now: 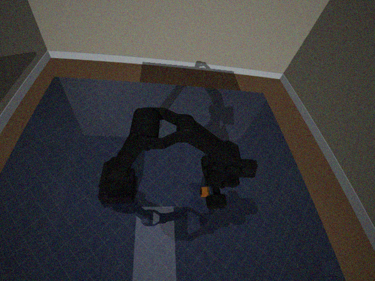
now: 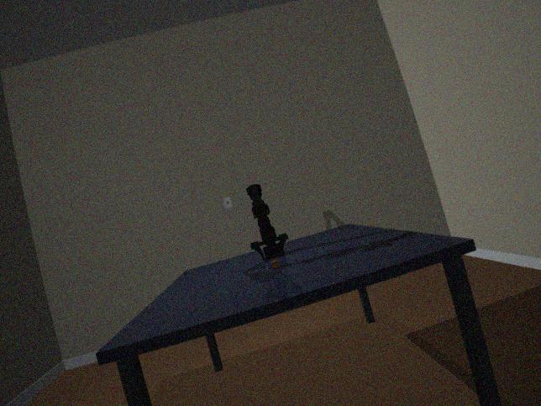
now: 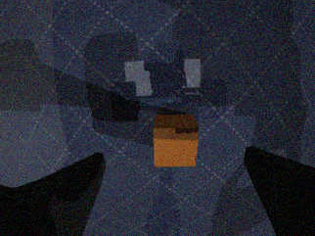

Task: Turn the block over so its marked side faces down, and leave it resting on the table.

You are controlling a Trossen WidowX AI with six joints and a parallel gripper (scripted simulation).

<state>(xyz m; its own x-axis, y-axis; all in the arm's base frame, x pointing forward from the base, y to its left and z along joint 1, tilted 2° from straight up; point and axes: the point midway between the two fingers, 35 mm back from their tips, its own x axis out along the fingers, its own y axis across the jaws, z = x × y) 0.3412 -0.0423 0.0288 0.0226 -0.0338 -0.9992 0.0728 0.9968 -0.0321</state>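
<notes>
Right now my gripper tip is 3 cm above the block and 1 cm past it.
</notes>
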